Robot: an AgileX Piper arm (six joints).
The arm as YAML. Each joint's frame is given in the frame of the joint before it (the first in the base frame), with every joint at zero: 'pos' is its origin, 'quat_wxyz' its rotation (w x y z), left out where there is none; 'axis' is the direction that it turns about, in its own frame. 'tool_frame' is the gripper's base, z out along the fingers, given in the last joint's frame.
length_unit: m
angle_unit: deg
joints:
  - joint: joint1
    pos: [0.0, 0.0, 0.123]
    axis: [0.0, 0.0, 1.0]
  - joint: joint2
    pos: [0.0, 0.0, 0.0]
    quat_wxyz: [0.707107, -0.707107, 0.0, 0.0]
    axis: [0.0, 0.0, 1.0]
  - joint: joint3
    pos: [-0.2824, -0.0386, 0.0]
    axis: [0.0, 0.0, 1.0]
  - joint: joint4
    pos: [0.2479, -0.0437, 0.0]
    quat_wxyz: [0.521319, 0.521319, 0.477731, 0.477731]
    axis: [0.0, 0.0, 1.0]
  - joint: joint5
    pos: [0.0, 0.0, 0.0]
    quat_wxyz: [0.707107, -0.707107, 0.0, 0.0]
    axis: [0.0, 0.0, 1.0]
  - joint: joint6
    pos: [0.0, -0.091, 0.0]
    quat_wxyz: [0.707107, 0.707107, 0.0, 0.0]
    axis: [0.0, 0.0, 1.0]
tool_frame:
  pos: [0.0, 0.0, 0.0]
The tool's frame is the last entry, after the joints.
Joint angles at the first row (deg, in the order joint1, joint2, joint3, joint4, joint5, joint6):
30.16, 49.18, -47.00, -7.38, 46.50, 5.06
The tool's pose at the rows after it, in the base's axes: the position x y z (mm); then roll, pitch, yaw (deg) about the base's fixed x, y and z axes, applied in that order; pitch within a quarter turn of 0, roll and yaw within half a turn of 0:
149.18, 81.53, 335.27, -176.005, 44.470, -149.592
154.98, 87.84, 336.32, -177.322, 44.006, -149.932
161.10, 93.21, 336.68, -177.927, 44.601, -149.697
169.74, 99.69, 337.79, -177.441, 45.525, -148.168
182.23, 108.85, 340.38, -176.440, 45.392, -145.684
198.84, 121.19, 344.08, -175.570, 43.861, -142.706
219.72, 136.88, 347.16, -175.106, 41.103, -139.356
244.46, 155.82, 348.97, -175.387, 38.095, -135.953
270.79, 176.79, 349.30, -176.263, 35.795, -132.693
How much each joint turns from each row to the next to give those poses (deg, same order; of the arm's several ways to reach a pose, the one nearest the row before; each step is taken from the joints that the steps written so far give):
0.87, 2.81, -2.01, 1.39, 1.24, -0.58
0.34, 1.92, -1.23, 1.12, -0.26, -0.25
0.09, 1.56, -0.68, 0.85, -1.52, -0.60
0.04, 2.06, -1.06, 0.67, -2.00, -1.45
0.02, 3.32, -2.46, 1.05, -0.84, -2.46
0.01, 4.70, -4.17, 1.69, 0.91, -3.43
0.00, 6.02, -5.78, 2.15, 2.46, -4.21
0.00, 7.08, -7.19, 2.57, 3.29, -4.58
0.07, 7.45, -8.07, 2.72, 3.36, -4.35

